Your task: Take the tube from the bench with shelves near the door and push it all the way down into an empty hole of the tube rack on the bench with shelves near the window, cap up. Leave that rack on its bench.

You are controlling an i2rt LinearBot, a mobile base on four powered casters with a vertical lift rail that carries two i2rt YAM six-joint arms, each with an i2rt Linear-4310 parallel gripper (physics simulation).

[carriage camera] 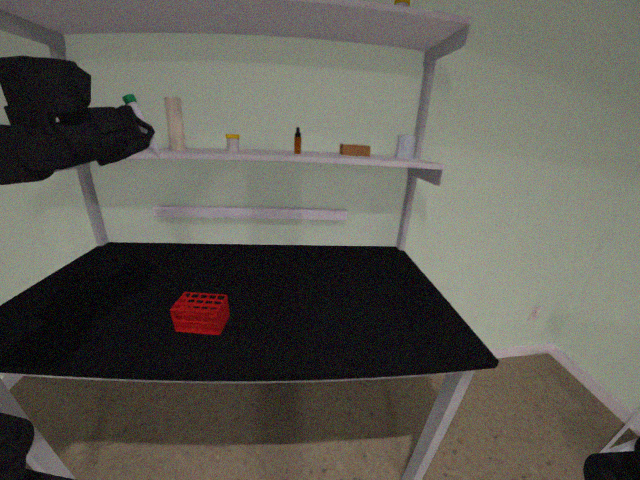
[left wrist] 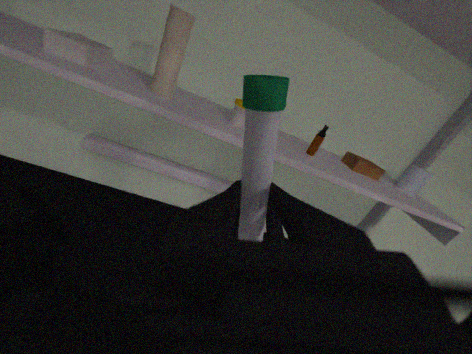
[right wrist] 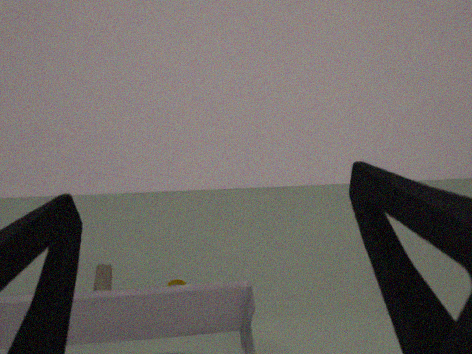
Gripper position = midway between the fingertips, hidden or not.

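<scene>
I see my left gripper [carriage camera: 148,131], and the left wrist view shows my left gripper as well [left wrist: 254,189]. My right gripper [right wrist: 214,192] is there to be seen too. I also see a white tube with green cap [left wrist: 264,96], though in the right wrist view the white tube with green cap is out of frame. A red tube rack [carriage camera: 184,319] can be seen too, and in the right wrist view the red tube rack is out of frame.
</scene>
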